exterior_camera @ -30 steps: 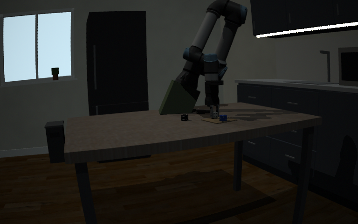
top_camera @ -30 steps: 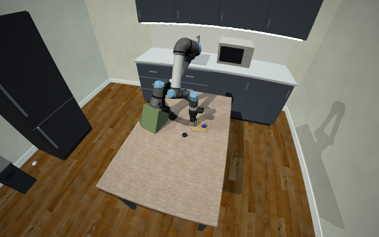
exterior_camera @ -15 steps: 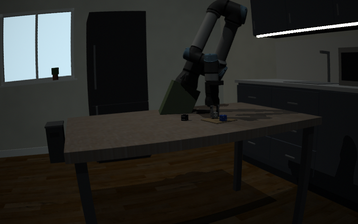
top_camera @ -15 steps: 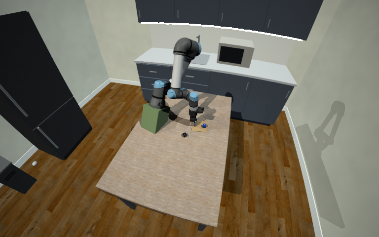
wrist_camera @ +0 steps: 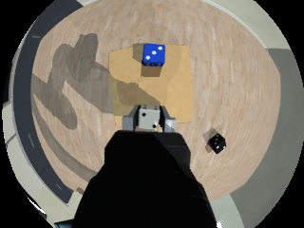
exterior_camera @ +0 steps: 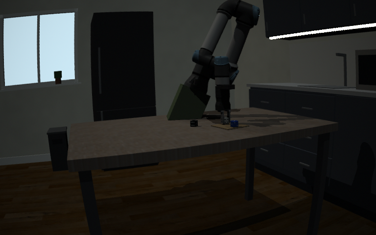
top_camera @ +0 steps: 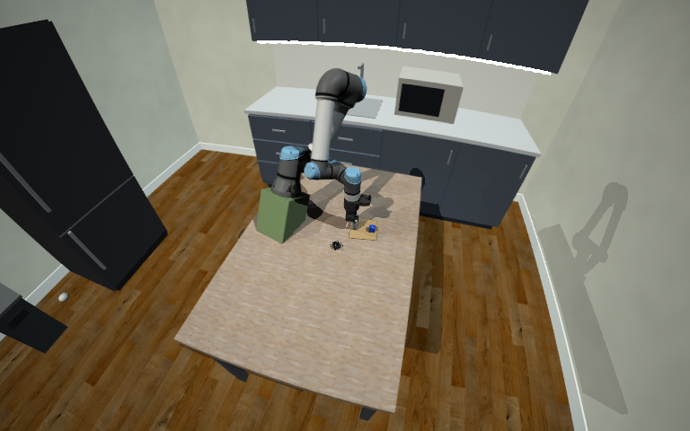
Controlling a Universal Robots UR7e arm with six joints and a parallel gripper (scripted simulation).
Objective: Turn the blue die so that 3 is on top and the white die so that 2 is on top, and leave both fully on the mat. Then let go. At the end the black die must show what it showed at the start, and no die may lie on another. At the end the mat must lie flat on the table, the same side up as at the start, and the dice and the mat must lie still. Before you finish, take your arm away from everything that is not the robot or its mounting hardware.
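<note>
My gripper is now 1 cm past the white die and 1 cm above it. Also, from my hand: black die: 4 cm behind, 16 cm to the right, 1 cm below; blue die: 9 cm ahead, 1 cm to the left, 1 cm below; tan mat: 4 cm ahead, 1 cm to the left, 3 cm below.
</note>
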